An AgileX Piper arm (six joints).
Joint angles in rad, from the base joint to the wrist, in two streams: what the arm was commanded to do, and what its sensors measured. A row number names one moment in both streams.
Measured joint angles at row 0:
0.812, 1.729, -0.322, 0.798, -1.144, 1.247
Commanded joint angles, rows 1 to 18:
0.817, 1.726, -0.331, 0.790, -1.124, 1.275
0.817, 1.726, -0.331, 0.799, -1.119, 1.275
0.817, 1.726, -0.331, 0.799, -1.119, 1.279
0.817, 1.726, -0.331, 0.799, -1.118, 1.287
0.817, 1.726, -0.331, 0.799, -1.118, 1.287
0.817, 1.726, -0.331, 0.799, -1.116, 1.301
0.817, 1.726, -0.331, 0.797, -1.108, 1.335
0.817, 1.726, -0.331, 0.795, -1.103, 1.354
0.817, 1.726, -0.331, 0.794, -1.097, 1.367
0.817, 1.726, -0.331, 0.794, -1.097, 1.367
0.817, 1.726, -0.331, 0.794, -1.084, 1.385
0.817, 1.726, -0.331, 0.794, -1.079, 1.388
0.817, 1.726, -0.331, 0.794, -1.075, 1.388
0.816, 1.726, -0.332, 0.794, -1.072, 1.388
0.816, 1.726, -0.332, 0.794, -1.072, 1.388
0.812, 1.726, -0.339, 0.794, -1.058, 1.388
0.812, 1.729, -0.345, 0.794, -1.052, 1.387
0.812, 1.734, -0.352, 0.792, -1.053, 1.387
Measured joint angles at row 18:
0.812, 1.729, -0.331, 0.803, -1.064, 1.387
